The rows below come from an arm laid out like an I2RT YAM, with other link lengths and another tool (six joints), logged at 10 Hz.
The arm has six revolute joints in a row. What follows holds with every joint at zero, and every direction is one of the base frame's. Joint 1 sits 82.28 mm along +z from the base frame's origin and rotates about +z. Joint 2 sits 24.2 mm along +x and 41.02 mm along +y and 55.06 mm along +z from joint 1 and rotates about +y. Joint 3 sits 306.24 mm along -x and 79.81 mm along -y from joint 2 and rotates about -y. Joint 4 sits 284.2 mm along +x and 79.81 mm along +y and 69.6 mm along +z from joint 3 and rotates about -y. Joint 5 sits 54.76 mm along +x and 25.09 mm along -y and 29.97 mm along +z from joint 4 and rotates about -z. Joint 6 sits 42.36 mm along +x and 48.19 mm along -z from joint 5 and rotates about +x. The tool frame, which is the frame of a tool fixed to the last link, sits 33 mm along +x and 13 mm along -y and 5 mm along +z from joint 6; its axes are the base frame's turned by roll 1.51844, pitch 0.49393 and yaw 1.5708 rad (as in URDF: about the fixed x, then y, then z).
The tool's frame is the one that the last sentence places.
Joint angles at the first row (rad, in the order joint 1, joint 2, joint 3, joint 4, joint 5, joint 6):
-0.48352 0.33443 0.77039 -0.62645 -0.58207 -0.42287
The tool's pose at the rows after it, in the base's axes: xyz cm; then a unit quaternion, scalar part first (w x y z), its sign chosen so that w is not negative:
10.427, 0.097, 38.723, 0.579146, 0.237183, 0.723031, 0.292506
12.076, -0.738, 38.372, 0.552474, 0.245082, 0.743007, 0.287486
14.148, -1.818, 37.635, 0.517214, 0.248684, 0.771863, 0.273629
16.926, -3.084, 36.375, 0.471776, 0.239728, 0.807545, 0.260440
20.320, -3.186, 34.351, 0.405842, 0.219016, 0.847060, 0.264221
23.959, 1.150, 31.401, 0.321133, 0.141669, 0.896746, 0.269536
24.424, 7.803, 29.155, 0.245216, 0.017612, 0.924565, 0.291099
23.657, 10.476, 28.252, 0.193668, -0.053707, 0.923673, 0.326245
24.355, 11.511, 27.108, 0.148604, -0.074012, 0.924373, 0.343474
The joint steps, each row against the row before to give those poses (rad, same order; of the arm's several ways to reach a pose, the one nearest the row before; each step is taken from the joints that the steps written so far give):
0.00002 0.04050 0.00301 -0.00708 -0.00149 -0.00718
-0.00007 0.08169 0.01019 -0.01078 0.00041 -0.03650
0.00009 0.10509 0.01262 -0.02086 0.00826 -0.06981
0.00589 0.13888 0.01375 -0.01240 0.00294 -0.09821
0.08031 0.16105 0.01492 -0.00451 0.02650 -0.06171
0.26782 0.16340 0.00501 0.02841 0.10109 -0.01078
0.27724 0.09799 -0.00322 0.00673 0.02063 -0.03112
0.08189 0.04060 -0.00056 -0.03332 -0.08883 -0.06482
0.01551 0.07893 0.01860 -0.02561 -0.05899 -0.03910

